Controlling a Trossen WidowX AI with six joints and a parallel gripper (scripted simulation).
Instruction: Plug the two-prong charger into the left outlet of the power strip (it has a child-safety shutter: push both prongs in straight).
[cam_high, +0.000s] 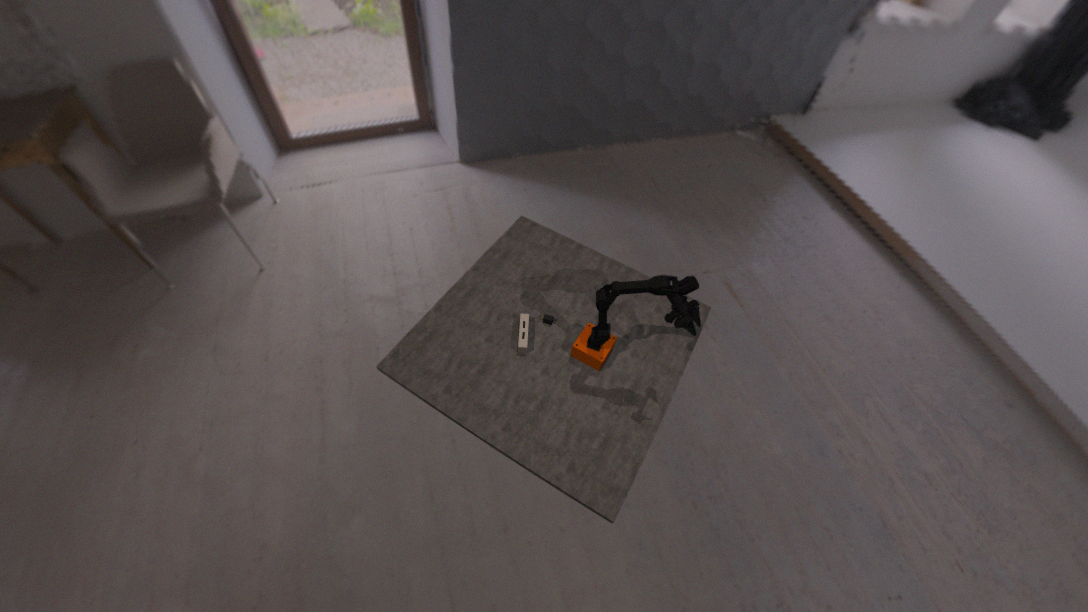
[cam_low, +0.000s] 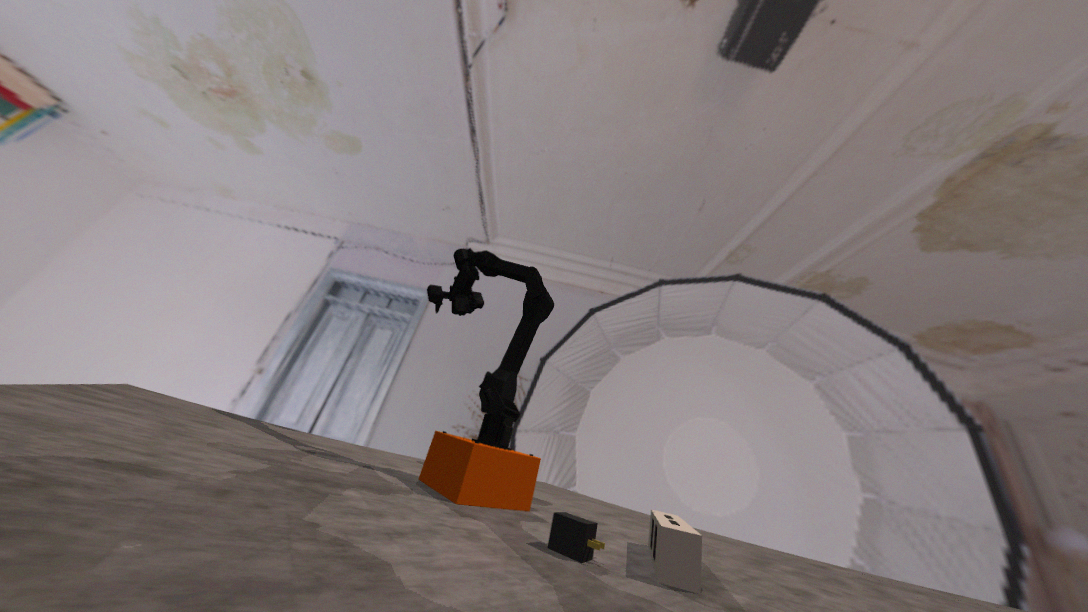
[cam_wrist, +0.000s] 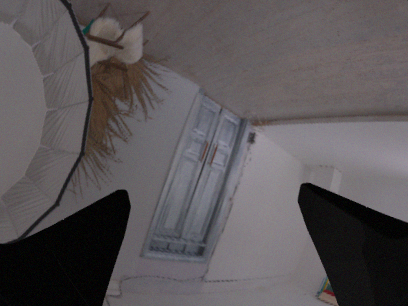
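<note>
The black two-prong charger lies 67 cm ahead of my gripper tip, 9 cm to the right of it and 44 cm below it.
</note>
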